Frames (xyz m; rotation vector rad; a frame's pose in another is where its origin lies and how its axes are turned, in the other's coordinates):
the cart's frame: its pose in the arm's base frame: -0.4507 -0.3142 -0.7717 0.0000 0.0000 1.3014
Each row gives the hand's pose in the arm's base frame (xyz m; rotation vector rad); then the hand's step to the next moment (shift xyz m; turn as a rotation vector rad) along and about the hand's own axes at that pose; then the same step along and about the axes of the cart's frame.
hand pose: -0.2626 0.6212 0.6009 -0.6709 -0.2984 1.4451
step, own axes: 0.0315 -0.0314 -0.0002 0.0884 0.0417 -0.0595
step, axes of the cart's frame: 0.0377 -0.0203 0.0118 0.0714 0.0076 -0.0891
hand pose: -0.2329 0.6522 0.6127 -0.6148 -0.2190 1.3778
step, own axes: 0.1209 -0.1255 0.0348 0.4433 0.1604 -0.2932
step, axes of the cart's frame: 0.1433 -0.0783 0.0701 0.3666 0.0003 -0.4169
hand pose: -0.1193 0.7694 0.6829 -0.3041 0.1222 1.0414
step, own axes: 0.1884 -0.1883 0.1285 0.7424 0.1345 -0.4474
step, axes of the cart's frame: 0.1705 -0.2140 0.1123 0.5966 -0.1224 -0.6312
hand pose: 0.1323 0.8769 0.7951 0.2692 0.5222 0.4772
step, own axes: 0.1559 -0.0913 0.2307 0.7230 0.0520 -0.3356
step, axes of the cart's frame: 0.0451 -0.2734 0.0953 0.5256 -0.2200 -0.5598
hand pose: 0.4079 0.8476 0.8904 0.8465 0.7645 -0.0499
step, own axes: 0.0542 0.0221 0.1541 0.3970 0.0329 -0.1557
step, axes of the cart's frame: -0.0384 -0.1539 0.0448 0.2773 -0.1429 -0.2926
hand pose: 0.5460 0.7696 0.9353 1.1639 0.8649 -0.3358
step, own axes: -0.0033 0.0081 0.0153 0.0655 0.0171 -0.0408
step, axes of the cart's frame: -0.0083 -0.0121 0.0098 0.0636 -0.0199 -0.0425
